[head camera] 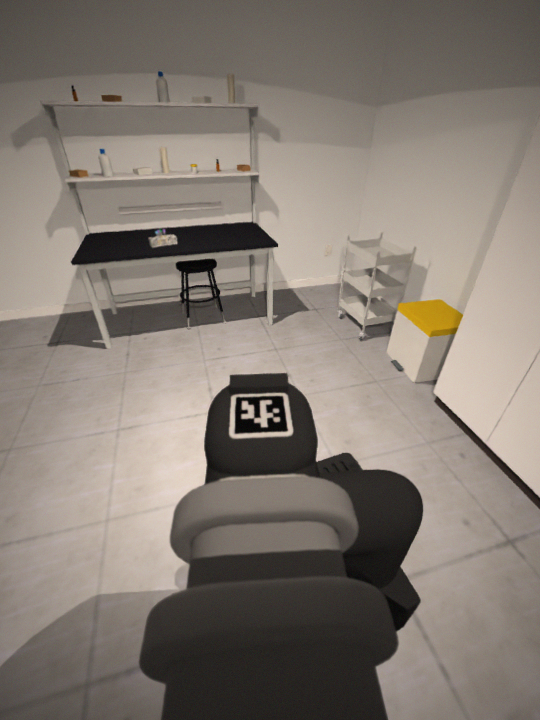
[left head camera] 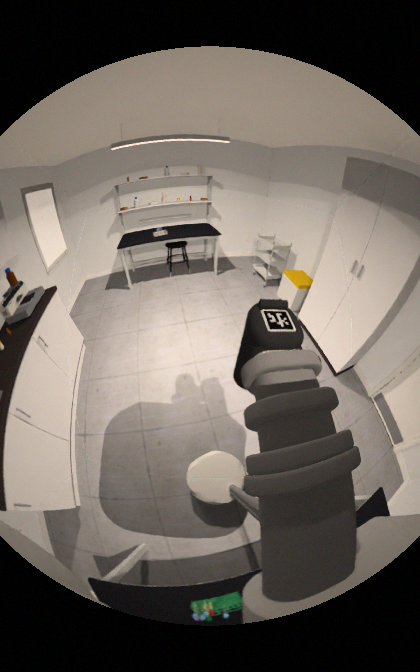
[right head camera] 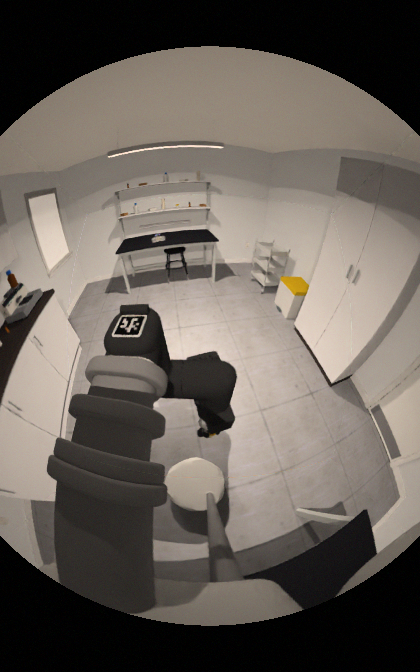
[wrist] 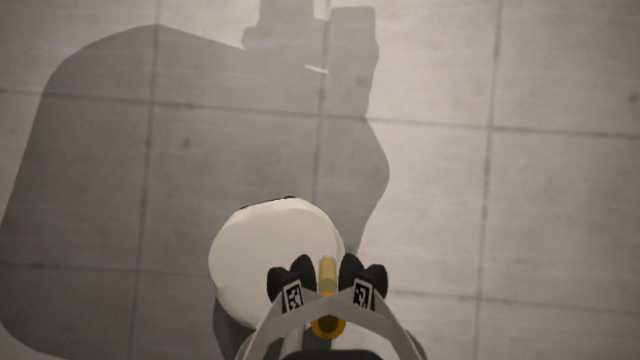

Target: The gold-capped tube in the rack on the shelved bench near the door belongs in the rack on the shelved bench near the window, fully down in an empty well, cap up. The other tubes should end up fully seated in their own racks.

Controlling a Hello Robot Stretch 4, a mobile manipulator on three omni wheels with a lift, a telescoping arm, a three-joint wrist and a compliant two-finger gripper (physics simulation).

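Where they show: gripper, fingertip midpoint: (wrist: 327, 275); robot's base at its link origin: (left head camera: 214, 476) (right head camera: 195, 483) (wrist: 283, 255).
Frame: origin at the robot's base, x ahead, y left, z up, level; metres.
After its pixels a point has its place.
My gripper (right head camera: 207, 433) {z 0.985, x 0.219, y -0.087 m} (wrist: 327, 275) {z 0.985, x 0.219, y -0.087 m} is shut on the gold-capped tube (wrist: 328, 272) {z 0.981, x 0.220, y -0.087 m}, cap toward the camera in the wrist view. It hangs over the floor, near the round white part of my base. A pale rack (head camera: 163, 240) (left head camera: 160, 233) {z 0.764, x 2.762, y 0.664 m} (right head camera: 158, 239) {z 0.762, x 2.762, y 0.663 m} stands on the black-topped shelved bench (head camera: 226, 238) {z 0.734, x 2.955, y 0.194 m} (left head camera: 195, 231) {z 0.734, x 2.878, y 0.150 m} (right head camera: 192, 238) {z 0.735, x 2.827, y 0.156 m} across the room; a few bluish and purple caps show there, too small to read well. A green rack (left head camera: 227, 599) with several capped tubes stands on another black-topped bench (left head camera: 145, 600) (right head camera: 320, 565) at the bottom edge of the left head view.
A black stool (head camera: 196, 265) {z 0.532, x 2.885, y 0.461 m} is partly under the far bench. A wire cart (head camera: 367, 312) {z 0.242, x 2.508, y -0.966 m}, a yellow-lidded bin (head camera: 430, 316) {z 0.422, x 2.089, y -1.260 m} and a tall cabinet (head camera: 494, 348) {z 0.591, x 1.431, y -1.244 m} stand on the right. A dark-topped counter (left head camera: 45, 430) {z 0.441, x 0.148, y 1.241 m} runs along the left, and a bright window (left head camera: 46, 227) {z 1.361, x 2.355, y 2.332 m} is beyond it.
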